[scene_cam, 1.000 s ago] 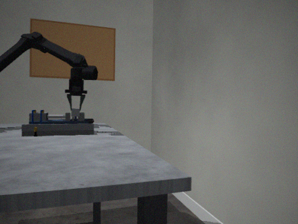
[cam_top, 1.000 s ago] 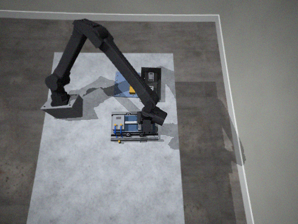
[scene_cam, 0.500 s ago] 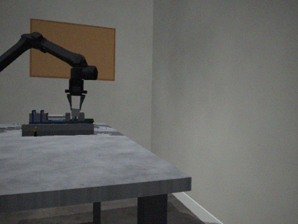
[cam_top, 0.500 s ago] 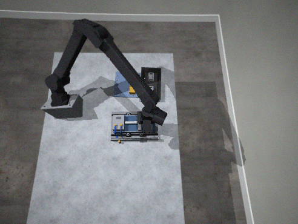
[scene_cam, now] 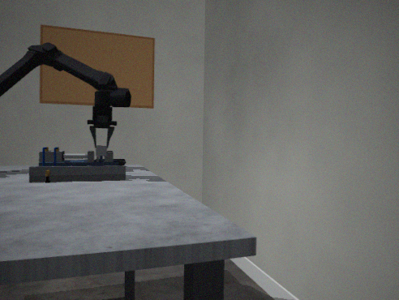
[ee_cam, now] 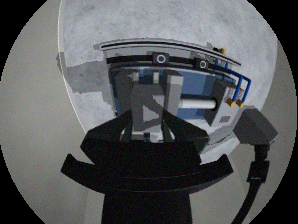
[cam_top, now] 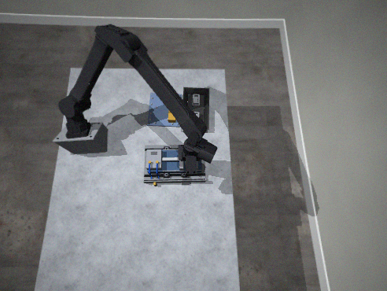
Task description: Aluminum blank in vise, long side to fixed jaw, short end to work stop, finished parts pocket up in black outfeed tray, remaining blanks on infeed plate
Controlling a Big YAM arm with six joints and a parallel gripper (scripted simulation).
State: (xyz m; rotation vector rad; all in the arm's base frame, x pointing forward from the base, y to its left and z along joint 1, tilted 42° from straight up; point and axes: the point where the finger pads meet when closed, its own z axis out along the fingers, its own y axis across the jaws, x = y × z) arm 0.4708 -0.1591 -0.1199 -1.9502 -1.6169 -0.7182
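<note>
My gripper is now 2 cm above the gray block. Also, from my hand: yellow brass blank 26 cm to the left, 9 cm below, 4 cm behind; then vise 8 cm below, 7 cm behind, 1 cm to the left; then blue infeed plate 31 cm to the left, 11 cm below, 8 cm behind.
</note>
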